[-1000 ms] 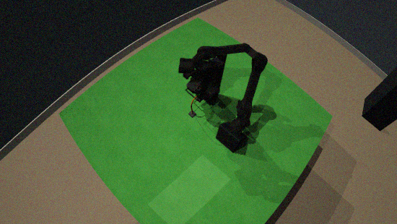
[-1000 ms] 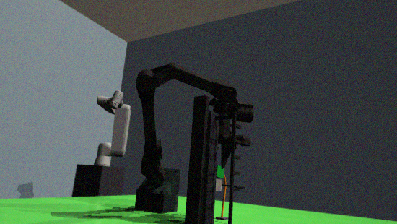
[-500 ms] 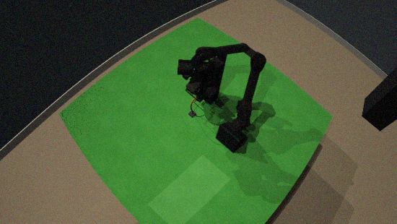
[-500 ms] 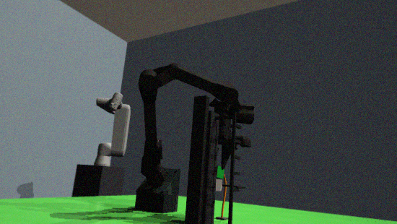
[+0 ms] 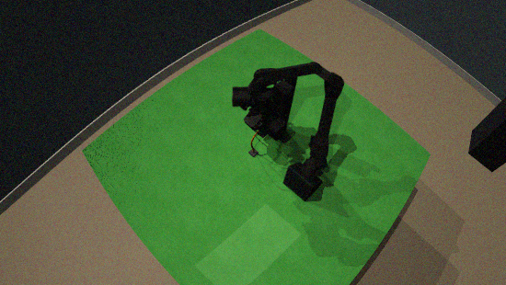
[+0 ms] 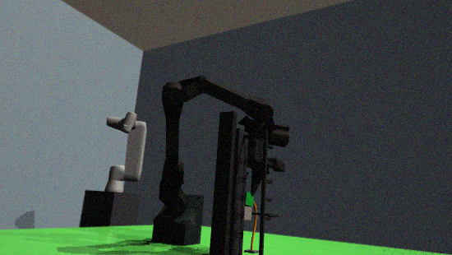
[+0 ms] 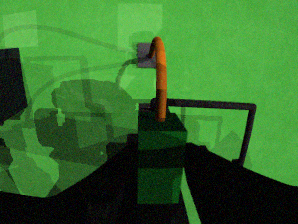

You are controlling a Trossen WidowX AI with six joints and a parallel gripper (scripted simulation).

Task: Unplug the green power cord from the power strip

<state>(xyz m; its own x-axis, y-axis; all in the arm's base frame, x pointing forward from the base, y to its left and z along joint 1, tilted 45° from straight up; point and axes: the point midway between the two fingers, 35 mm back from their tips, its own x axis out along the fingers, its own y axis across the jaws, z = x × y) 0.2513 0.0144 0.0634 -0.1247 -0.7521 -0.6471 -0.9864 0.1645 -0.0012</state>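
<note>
The green plug lies 30 mm to the right of my gripper tip.
</note>
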